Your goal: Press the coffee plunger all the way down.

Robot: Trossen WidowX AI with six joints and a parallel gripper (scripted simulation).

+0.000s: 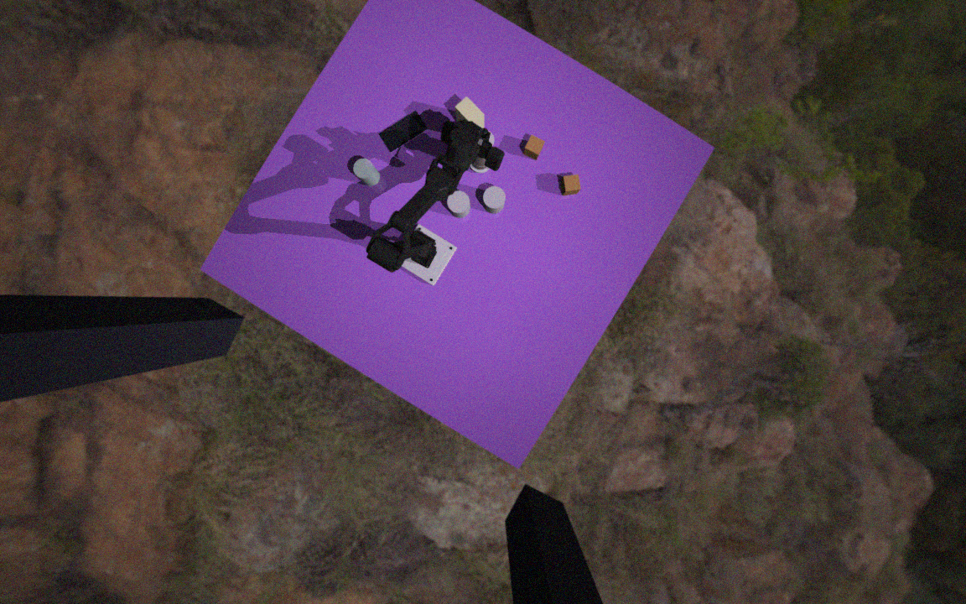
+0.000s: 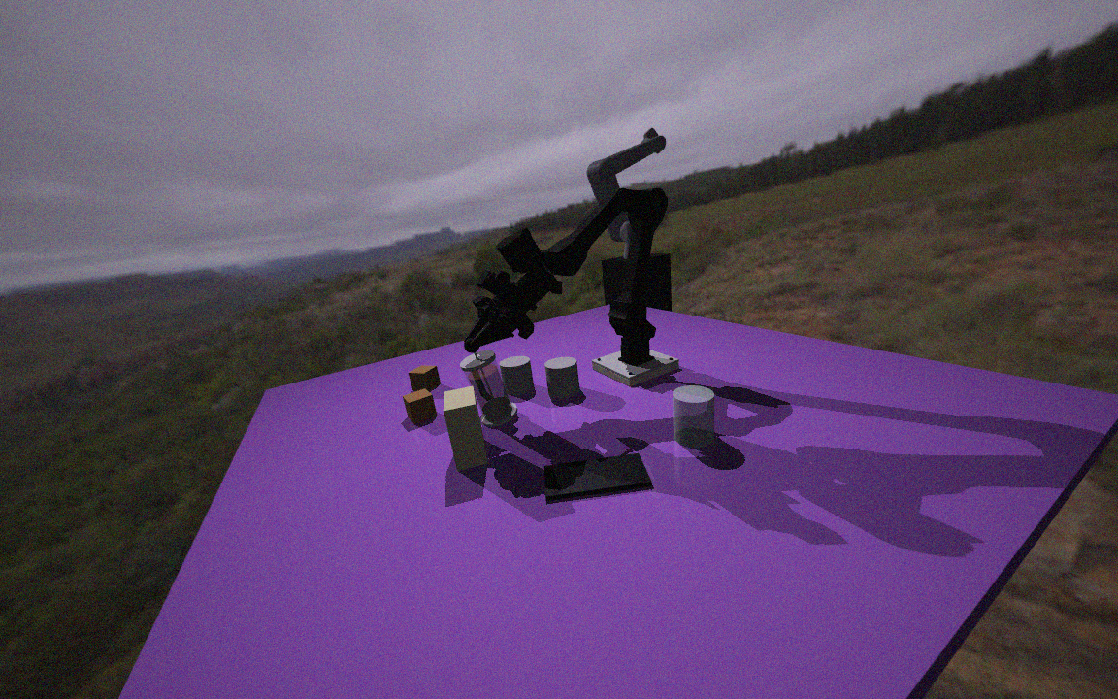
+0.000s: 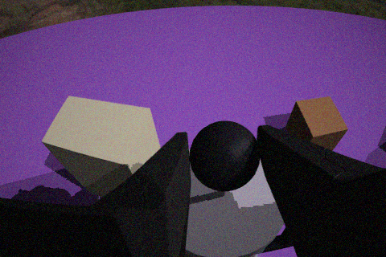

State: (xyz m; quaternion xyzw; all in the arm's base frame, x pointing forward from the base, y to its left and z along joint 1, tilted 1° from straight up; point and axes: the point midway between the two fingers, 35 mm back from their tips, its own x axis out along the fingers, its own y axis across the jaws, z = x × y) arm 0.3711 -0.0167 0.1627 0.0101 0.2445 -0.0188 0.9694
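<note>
My gripper tip is now 20 mm past the coffee press, 20 mm to the left of it and 80 mm above it. From my gripper tip the other things lie so: flat black slab (60 mm behind, 280 mm to the left, 160 mm below); tall cream block (60 mm ahead, 90 mm to the left, 110 mm below).
</note>
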